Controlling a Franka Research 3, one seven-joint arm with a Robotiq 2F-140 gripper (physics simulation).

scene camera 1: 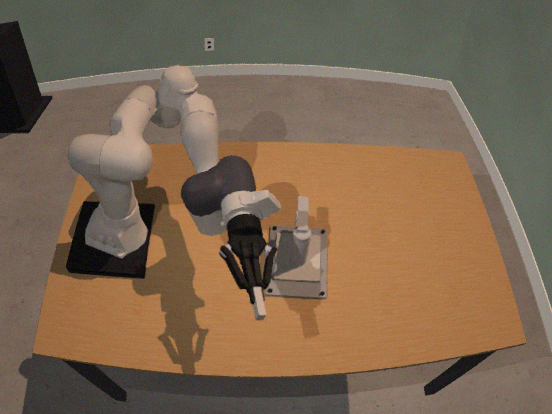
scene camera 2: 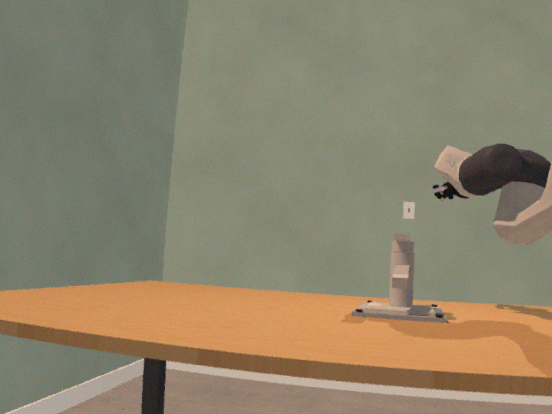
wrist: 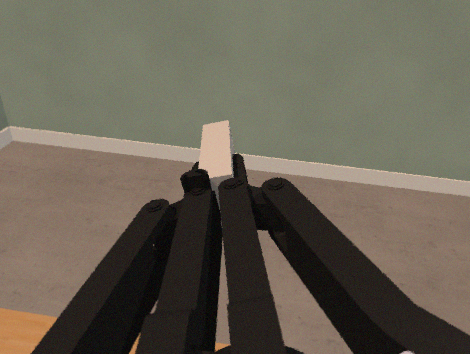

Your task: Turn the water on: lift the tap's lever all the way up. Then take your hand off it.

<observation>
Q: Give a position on a base plate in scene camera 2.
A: At 439,317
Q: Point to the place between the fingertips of my gripper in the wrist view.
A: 220,142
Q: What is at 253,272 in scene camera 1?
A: My gripper.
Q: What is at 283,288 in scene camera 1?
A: A base plate.
</observation>
